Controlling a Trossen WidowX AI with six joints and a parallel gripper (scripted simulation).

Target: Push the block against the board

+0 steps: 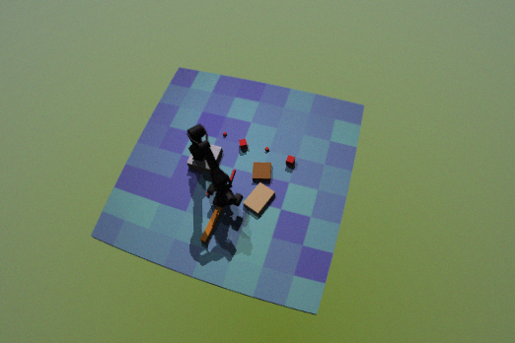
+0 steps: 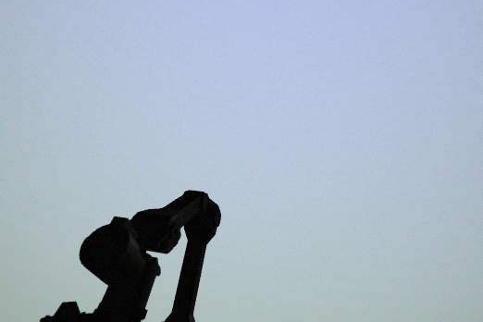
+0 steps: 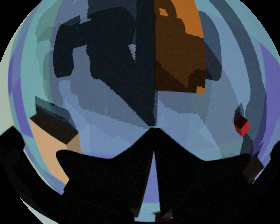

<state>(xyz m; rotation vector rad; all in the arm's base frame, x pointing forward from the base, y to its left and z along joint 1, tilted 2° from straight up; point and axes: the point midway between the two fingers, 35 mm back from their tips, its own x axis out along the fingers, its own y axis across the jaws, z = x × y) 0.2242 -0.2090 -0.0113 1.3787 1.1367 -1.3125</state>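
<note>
Now: gripper tip 21 cm to the right of the dark brown square block, 14 cm short of it and 1 cm below it. Round my gripper tip: thin red stick (15 cm to the left, 1 cm behind); tan block (17 cm ahead, 5 cm to the left, 1 cm above); long orange board (15 cm to the right, 4 cm behind, 1 cm above).
</note>
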